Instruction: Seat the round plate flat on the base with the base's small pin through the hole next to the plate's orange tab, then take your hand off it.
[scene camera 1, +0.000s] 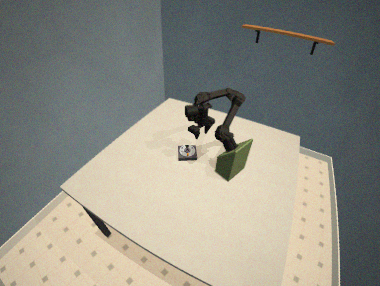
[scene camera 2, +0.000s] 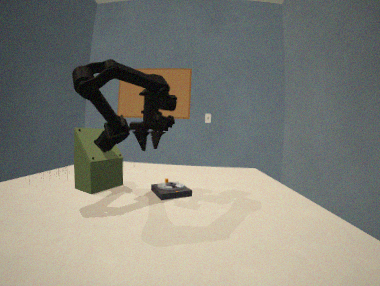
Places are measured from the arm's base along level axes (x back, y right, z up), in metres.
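Where they show: gripper, fingertip midpoint: (scene camera 1: 201, 136) (scene camera 2: 149, 149); arm's base, link origin: (scene camera 1: 232, 149) (scene camera 2: 103, 144).
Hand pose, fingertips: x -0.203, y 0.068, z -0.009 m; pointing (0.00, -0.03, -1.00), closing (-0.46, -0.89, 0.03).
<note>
Things, the pixels of their top centre, and the offset from my fingertips. "*": a spot on its surface instead. Level surfaces: height alone.
- round plate, top centre: (scene camera 2: 170, 181) (scene camera 1: 187, 149) dy -0.007, dx -0.085, dz -0.124 m
- square dark base, top centre: (scene camera 2: 170, 183) (scene camera 1: 187, 149) dy -0.007, dx -0.085, dz -0.131 m
- small orange upright piece, surface spot: (scene camera 2: 166, 180) * dy -0.046, dx -0.068, dz -0.130 m
- pale table, surface height: dz -0.171 m
The round plate (scene camera 1: 182, 151) (scene camera 2: 178, 185) is pale grey with dark parts at its middle. It lies on the square dark base (scene camera 1: 187, 159) (scene camera 2: 175, 195) and looks about flat. A small orange mark shows on the plate's near side in scene camera 1. In scene camera 2 a small orange upright piece (scene camera 2: 166, 180) stands at the plate's far side, and a fainter orange spot shows at the near edge. The pin and the hole are too small to make out. My gripper (scene camera 1: 201, 135) (scene camera 2: 150, 149) is open and empty, pointing down, above the table and clear of the plate.
The arm rises from a green wedge-shaped mount (scene camera 1: 232, 162) (scene camera 2: 106, 175) on the pale table (scene camera 1: 150, 200) (scene camera 2: 280, 240), beside the base. An orange-brown board (scene camera 1: 290, 34) (scene camera 2: 182, 92) hangs on the wall behind. The arm's shadows fall around the base.
</note>
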